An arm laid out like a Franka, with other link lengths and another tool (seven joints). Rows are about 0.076 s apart.
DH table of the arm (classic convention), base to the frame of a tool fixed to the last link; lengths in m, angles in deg. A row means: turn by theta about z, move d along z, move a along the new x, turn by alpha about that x. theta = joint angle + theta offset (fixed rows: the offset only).
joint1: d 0.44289, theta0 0, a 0, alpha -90
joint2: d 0, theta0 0, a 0, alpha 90
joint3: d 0.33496, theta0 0, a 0.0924, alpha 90
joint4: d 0, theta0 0, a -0.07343, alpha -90
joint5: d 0.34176, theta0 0, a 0, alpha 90
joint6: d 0, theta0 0, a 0.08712, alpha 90
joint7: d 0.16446, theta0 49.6, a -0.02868, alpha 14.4
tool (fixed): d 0.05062, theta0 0, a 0, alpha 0
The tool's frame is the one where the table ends.
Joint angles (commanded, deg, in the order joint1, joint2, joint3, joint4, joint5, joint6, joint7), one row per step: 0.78 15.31 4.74 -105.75 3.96 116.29 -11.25; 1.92 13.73 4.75 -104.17 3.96 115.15 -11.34; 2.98 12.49 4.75 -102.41 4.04 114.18 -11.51; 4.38 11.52 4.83 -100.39 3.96 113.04 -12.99; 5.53 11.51 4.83 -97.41 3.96 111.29 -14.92; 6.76 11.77 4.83 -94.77 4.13 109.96 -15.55; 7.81 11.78 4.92 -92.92 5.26 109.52 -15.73; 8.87 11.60 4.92 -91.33 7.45 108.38 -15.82; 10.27 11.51 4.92 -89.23 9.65 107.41 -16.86; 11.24 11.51 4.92 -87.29 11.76 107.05 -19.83; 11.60 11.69 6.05 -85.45 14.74 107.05 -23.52; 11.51 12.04 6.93 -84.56 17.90 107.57 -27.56; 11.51 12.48 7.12 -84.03 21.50 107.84 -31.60
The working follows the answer.
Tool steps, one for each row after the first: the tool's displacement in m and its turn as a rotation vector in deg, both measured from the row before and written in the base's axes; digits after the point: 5 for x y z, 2 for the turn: 0.00295 0.01169 0.02518 0.13 -2.02 1.30; 0.00327 0.01123 0.02367 0.26 -2.03 1.24; 0.00125 0.01462 0.02286 0.18 -1.97 3.04; 0.00340 0.01188 0.01974 0.22 -1.39 3.17; 0.00297 0.01366 0.01538 0.38 -1.05 1.87; 0.00182 0.01573 0.01415 1.38 -1.15 1.02; -0.00304 0.01761 0.01412 2.22 -0.14 0.74; -0.00307 0.02109 0.01765 2.34 -0.83 2.09; -0.00144 0.01591 0.01645 2.21 -1.62 3.54; -0.00371 0.02242 0.01610 3.22 -1.69 4.56; -0.00186 0.01532 0.00824 3.14 -1.32 4.01; -0.00110 0.01055 0.00471 3.25 -0.75 3.37
Tool pose at each row, in the base's axes (x y z in m, rotation vector in deg; rounded; the steps above come from the unrounded poses): 0.55773 0.09170 0.41267 -155.77 50.15 2.61; 0.56068 0.10339 0.43785 -155.78 47.79 0.19; 0.56395 0.11461 0.46152 -155.58 45.48 -2.19; 0.56520 0.12923 0.48438 -156.07 40.74 -4.10; 0.56859 0.14111 0.50412 -156.56 35.99 -5.16; 0.57157 0.15478 0.51950 -156.48 33.09 -6.01; 0.57339 0.17050 0.53365 -155.17 31.24 -6.88; 0.57035 0.18811 0.54777 -153.16 30.01 -6.20; 0.56727 0.20920 0.56542 -151.19 26.78 -6.03; 0.56583 0.22511 0.58187 -149.41 21.46 -6.46; 0.56212 0.24753 0.59797 -146.59 14.87 -6.41; 0.56026 0.26285 0.60621 -143.65 9.27 -6.09; 0.55916 0.27340 0.61092 -140.48 4.83 -5.31

